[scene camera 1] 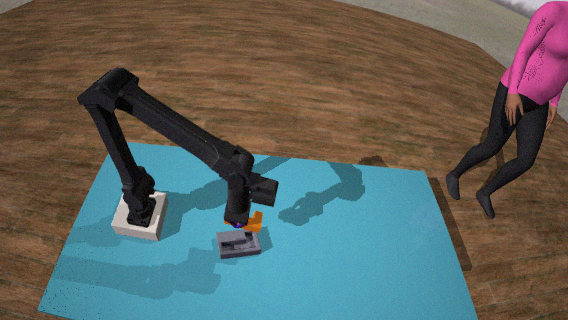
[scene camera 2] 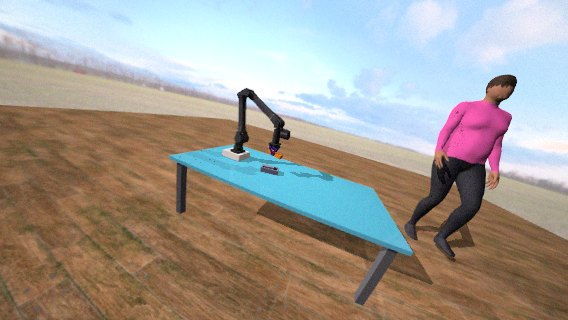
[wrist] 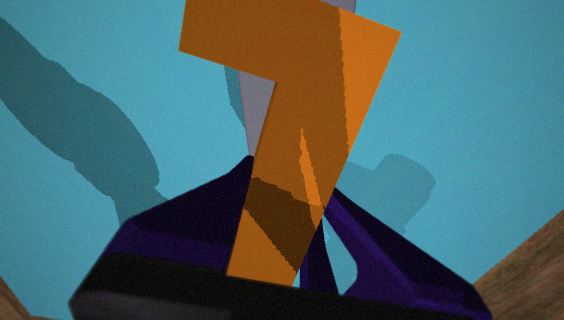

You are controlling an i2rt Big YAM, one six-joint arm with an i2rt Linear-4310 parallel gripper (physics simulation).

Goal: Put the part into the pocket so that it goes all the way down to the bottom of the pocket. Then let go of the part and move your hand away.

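Frame: origin at the arm's base, x ahead, y left, z up, level; centimetres.
Where they show: gripper, between the fingertips: [scene camera 1: 237, 223] [scene camera 2: 272, 155] [wrist: 279, 174]; arm's base, origin of its link: [scene camera 1: 142, 212] [scene camera 2: 237, 151].
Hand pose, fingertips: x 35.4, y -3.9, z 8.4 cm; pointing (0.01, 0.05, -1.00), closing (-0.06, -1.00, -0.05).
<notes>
Each offset is from my fingertips to the top centre of the thing. Level surfaces: height alone.
The orange L-shaped part @(dz +4.2, dx +1.7, dy +1.3 cm) [scene camera 1: 256, 222] [scene camera 2: 277, 156] [wrist: 300, 100] is held in my gripper [scene camera 1: 237, 225] [scene camera 2: 273, 150] [wrist: 279, 174], which is shut on its long arm. The part hangs above the table, clear of the pocket block. The grey block with the pocket @(dz -10.5, dx +0.5, dy -0.3 cm) [scene camera 1: 238, 250] [scene camera 2: 269, 170] lies flat on the table; in scene camera 1 it shows below the part. In the wrist view the block [wrist: 254, 100] is mostly hidden behind the part, and its pocket does not show. In the wrist view the part's long arm is tilted relative to the block's edge.
The blue table @(dz -14.1 cm) [scene camera 1: 350, 250] [scene camera 2: 320, 195] carries the arm's white base [scene camera 1: 135, 230] [scene camera 2: 236, 156] at its left end. A person in a pink top [scene camera 1: 545, 55] [scene camera 2: 475, 135] stands on the floor beyond the table's right end. Arm shadows fall across the table.
</notes>
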